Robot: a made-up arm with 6 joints. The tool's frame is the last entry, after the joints. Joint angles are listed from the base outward. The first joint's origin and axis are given. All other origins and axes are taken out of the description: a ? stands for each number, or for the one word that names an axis. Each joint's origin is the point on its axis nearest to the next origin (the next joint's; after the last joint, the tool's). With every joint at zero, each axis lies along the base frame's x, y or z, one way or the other. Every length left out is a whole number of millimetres.
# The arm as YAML. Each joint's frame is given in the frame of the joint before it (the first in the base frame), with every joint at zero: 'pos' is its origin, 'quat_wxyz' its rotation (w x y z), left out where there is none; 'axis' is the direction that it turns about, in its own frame. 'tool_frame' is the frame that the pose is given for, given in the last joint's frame.
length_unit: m
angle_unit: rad
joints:
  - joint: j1
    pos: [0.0, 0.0, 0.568]
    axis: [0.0, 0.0, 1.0]
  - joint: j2
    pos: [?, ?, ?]
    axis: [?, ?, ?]
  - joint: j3
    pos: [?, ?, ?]
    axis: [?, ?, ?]
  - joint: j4
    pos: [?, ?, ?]
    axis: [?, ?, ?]
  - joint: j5
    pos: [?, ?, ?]
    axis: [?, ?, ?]
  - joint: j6
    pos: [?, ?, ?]
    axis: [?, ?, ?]
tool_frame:
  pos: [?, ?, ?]
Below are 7 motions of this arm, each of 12 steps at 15 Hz.
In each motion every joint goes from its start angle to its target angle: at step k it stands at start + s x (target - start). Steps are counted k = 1, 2, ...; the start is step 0. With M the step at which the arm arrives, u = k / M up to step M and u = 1 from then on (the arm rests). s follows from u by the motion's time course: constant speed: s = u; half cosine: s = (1 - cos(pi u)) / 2; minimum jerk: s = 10 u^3 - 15 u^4 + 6 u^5.
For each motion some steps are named. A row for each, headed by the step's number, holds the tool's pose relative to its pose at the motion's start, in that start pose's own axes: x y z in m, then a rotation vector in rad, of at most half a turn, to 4 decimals.
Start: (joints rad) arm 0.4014 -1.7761 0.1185 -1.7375 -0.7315 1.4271
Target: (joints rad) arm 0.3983 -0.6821 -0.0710 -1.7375 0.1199 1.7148
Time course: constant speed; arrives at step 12
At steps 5, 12:
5: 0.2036 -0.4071 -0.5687 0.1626 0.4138 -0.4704
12: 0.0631 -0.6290 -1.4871 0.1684 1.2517 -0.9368

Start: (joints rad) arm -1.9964 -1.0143 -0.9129 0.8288 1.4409 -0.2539
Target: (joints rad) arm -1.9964 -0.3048 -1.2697 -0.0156 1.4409 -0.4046
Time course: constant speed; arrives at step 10
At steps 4, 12:
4: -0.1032 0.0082 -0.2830 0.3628 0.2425 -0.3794
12: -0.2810 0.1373 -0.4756 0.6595 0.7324 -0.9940

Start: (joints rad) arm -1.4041 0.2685 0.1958 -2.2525 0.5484 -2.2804
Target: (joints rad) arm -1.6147 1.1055 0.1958 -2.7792 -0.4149 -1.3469
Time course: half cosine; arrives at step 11
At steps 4, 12:
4: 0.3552 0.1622 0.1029 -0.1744 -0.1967 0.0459
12: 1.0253 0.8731 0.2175 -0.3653 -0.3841 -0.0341

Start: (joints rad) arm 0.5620 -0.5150 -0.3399 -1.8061 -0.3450 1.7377
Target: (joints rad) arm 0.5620 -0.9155 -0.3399 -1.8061 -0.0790 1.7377
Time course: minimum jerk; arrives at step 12
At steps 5, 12:
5: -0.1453 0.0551 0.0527 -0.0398 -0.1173 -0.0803
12: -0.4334 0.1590 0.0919 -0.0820 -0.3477 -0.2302

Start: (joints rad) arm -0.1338 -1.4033 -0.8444 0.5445 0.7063 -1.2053
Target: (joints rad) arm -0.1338 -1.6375 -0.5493 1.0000 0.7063 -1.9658
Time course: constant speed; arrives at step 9
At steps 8, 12:
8: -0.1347 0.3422 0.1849 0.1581 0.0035 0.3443
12: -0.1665 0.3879 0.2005 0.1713 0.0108 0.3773

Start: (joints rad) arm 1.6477 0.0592 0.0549 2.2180 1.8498 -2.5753
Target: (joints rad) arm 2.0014 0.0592 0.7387 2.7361 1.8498 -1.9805
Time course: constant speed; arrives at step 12
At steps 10, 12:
10: 0.0741 0.5438 0.0143 -0.9567 0.1895 -0.5251
12: 0.0835 0.6416 -0.0215 -1.1328 0.2155 -0.6297

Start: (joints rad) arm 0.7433 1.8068 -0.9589 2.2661 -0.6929 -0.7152
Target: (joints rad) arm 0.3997 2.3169 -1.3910 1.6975 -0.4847 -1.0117
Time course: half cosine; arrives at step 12
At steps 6, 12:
6: 0.1951 0.2119 -0.0052 0.1998 -0.0436 0.6579
12: 0.2649 0.4306 -0.0151 0.2601 0.0858 1.2617

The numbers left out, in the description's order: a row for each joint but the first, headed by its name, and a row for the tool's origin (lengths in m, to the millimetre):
j2: xyz 0.0 0.0 0.0, axis 0.0 1.0 0.0
j3: xyz 0.0 0.0 1.423, axis 0.0 -1.0 0.0
j4: xyz 0.87 0.0 0.0, axis -1.0 0.0 0.0
j5: xyz 0.0 -0.233 0.0, axis 0.0 -1.0 0.0
j6: xyz 0.0 0.0 0.0, axis -1.0 0.0 0.0
tool: xyz 0.0 0.0 0.0

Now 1 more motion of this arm.
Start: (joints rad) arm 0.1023 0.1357 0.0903 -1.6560 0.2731 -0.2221
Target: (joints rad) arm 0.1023 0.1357 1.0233 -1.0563 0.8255 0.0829
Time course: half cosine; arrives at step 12
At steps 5, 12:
5: 0.0325 0.3092 -0.0524 -0.1889 -0.1416 0.4334
12: -0.1645 0.8238 -0.0696 -0.2509 -0.6218 1.1510

